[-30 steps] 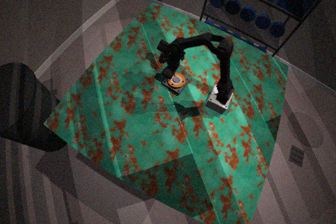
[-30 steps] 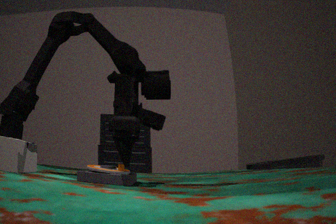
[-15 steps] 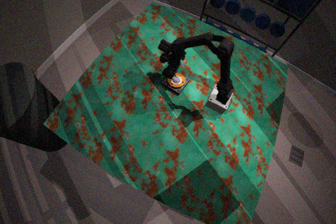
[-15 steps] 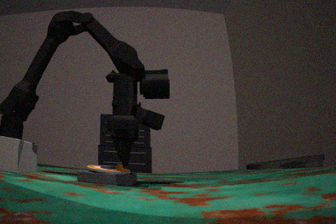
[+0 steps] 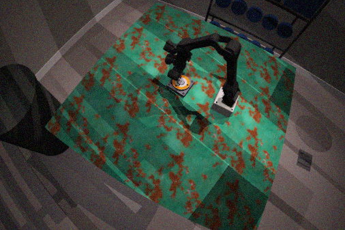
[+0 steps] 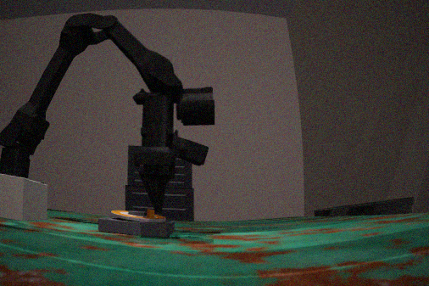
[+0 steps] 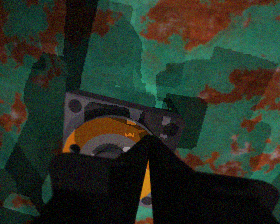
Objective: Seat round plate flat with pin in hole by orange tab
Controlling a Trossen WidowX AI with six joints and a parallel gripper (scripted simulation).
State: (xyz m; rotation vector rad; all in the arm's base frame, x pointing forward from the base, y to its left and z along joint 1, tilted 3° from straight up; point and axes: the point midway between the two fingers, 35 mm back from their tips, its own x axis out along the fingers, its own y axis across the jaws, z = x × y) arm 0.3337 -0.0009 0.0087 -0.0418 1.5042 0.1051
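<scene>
Right now my gripper tip is 4 cm past the square grey base, 3 cm to the right of it and 2 cm above it. Also, from my gripper tip: round plate: 3 cm behind, 1 cm to the left, 1 cm below.
</scene>
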